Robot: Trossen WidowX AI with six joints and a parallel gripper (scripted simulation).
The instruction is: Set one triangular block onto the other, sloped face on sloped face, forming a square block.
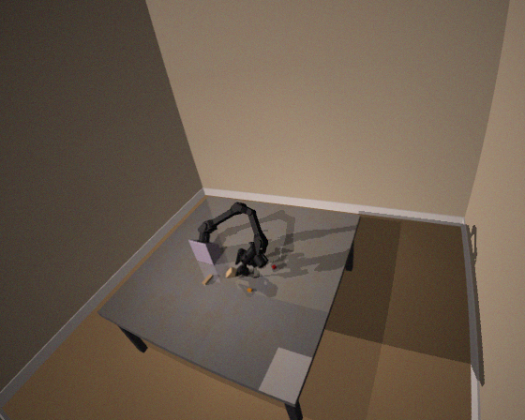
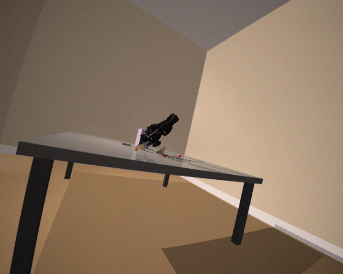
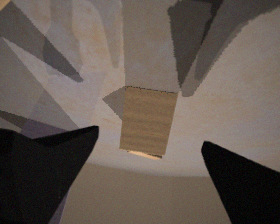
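Right now the triangular block is 20 mm behind my gripper tip, 10 mm to the right of it and 10 mm below it. From my gripper tip the other things lie so: flat tan piece: 140 mm behind, 110 mm to the right, 30 mm below; then red block: 180 mm ahead, 130 mm to the left, 30 mm below; then orange block: 140 mm ahead, 70 mm to the right, 30 mm below.
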